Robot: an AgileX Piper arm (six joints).
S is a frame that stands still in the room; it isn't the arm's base.
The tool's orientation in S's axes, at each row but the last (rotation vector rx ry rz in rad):
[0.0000, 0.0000, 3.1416]
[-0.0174, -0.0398, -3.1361]
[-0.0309, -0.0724, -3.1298]
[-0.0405, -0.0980, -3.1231]
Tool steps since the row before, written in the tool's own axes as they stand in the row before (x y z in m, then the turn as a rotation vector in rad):
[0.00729, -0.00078, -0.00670, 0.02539, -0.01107, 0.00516]
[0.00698, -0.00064, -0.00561, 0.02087, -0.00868, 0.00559]
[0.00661, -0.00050, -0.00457, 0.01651, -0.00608, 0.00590]
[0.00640, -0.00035, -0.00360, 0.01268, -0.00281, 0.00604]
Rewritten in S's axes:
[-0.00729, 0.00078, -0.00670, -0.02539, 0.01107, 0.00516]
[-0.00704, 0.00046, -0.00555, -0.02085, 0.00871, 0.00560]
[-0.00670, 0.00022, -0.00446, -0.01646, 0.00618, 0.00594]
[-0.00649, 0.00002, -0.00344, -0.01257, 0.00298, 0.00619]

